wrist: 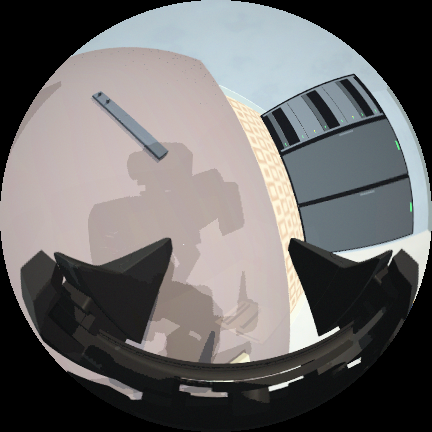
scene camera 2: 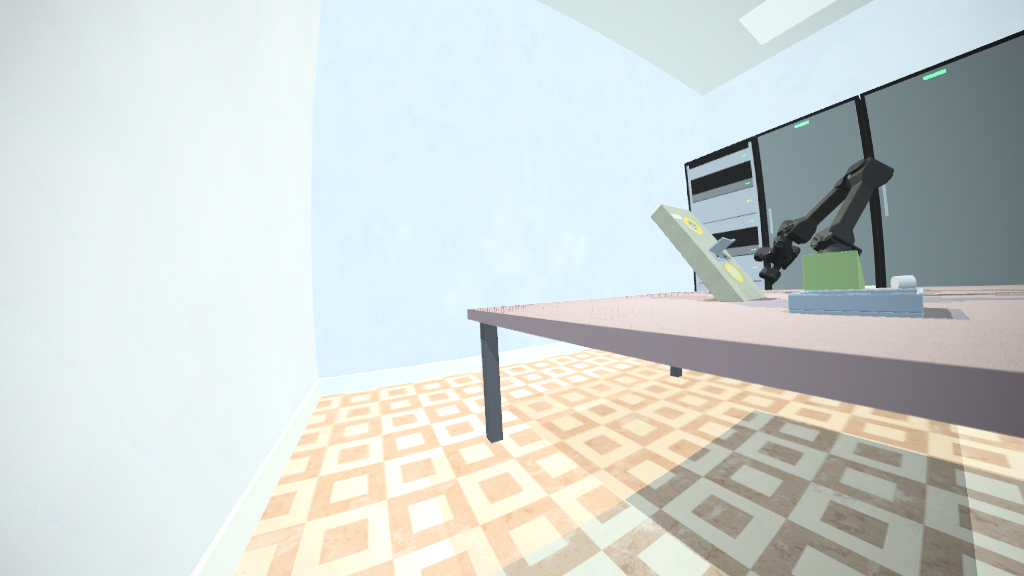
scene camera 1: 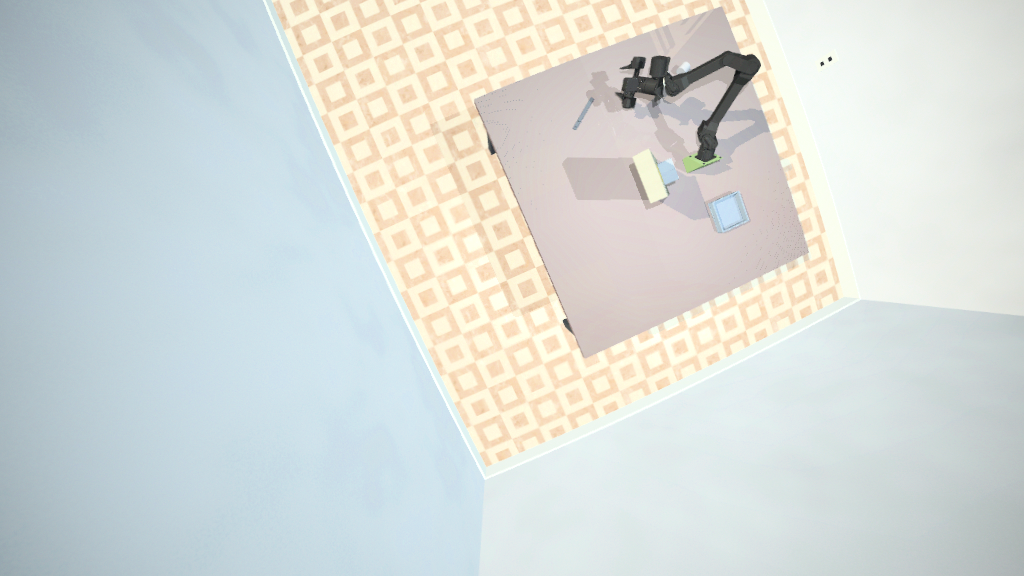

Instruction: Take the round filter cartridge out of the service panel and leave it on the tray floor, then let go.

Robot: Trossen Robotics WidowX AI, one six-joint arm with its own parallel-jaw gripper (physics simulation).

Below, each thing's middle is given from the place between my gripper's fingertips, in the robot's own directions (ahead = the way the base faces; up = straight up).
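Blue-grey tray (scene camera 2: 908,302): my gripper is 60 mm above it, 300 mm past it and 740 mm to the right of it.
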